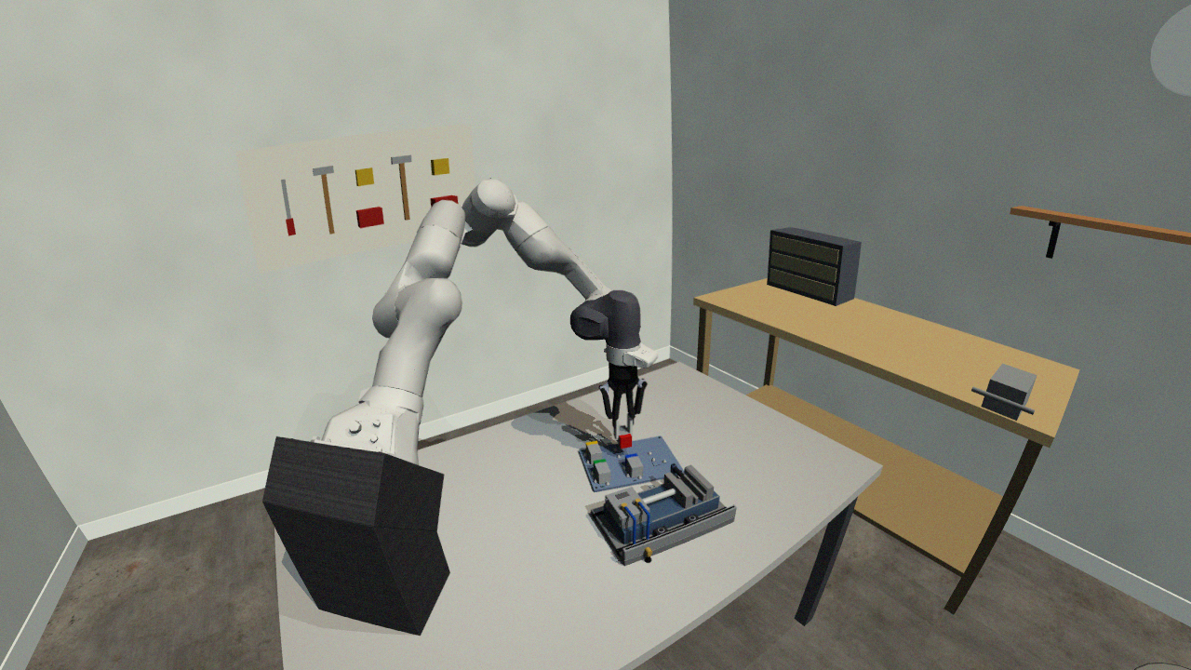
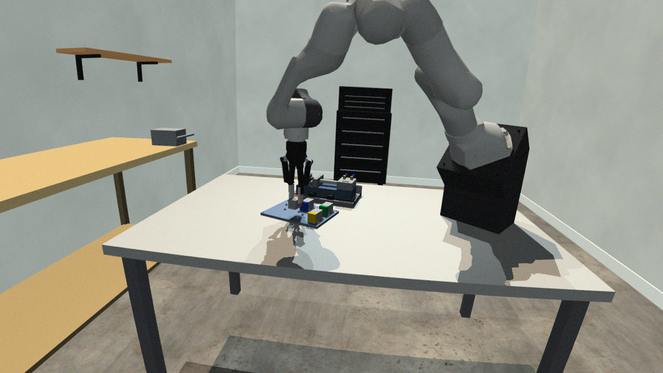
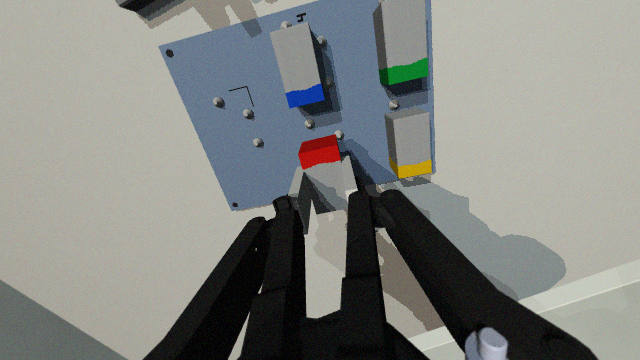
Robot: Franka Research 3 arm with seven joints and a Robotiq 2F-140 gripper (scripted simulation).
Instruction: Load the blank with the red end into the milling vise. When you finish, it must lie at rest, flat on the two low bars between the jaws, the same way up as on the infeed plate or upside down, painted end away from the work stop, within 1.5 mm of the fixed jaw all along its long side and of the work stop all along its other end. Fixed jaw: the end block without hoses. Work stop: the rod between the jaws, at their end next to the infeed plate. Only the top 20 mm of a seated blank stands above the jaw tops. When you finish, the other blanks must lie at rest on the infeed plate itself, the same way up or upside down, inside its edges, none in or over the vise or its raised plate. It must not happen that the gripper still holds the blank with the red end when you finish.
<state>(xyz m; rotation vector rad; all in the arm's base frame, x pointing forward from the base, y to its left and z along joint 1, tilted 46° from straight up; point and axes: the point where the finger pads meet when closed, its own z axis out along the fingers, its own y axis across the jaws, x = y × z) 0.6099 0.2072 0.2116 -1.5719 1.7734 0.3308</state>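
The fixed jaw is 27 cm to the right of my hand, 11 cm ahead of it and 2 cm below it. Round my hand: blue-ended blank: 9 cm to the right, 7 cm below; then yellow-ended blank: 9 cm behind, 7 cm below; then blue infeed plate: 9 cm below, 5 cm to the right, 1 cm ahead.
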